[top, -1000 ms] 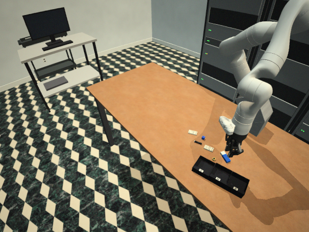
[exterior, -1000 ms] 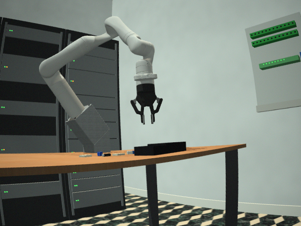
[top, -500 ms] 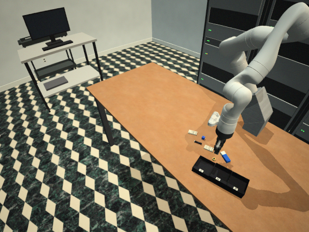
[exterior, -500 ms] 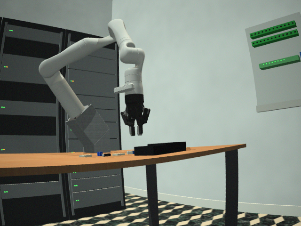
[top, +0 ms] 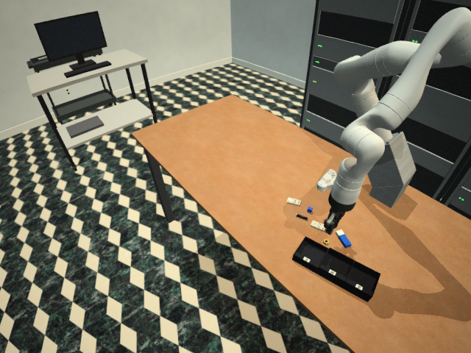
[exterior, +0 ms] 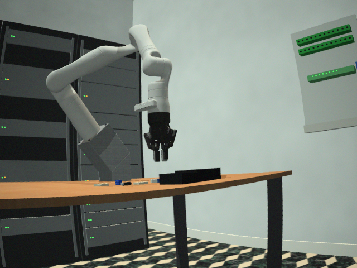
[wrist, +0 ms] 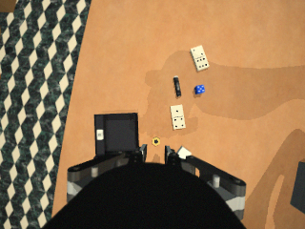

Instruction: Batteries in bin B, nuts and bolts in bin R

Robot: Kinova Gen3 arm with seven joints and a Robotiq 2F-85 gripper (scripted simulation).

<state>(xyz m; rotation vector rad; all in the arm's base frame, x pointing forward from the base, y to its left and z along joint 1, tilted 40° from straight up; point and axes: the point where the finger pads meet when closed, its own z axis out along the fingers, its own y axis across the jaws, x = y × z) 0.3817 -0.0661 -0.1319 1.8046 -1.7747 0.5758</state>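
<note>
The yellow nut is 90 mm below my hand. Round my hand: bin: 70 mm to the left, 70 mm below, 70 mm ahead; blue-and-white eraser: 80 mm below, 50 mm behind, 30 mm to the left; black battery: 120 mm to the right, 90 mm below, 30 mm behind.
</note>
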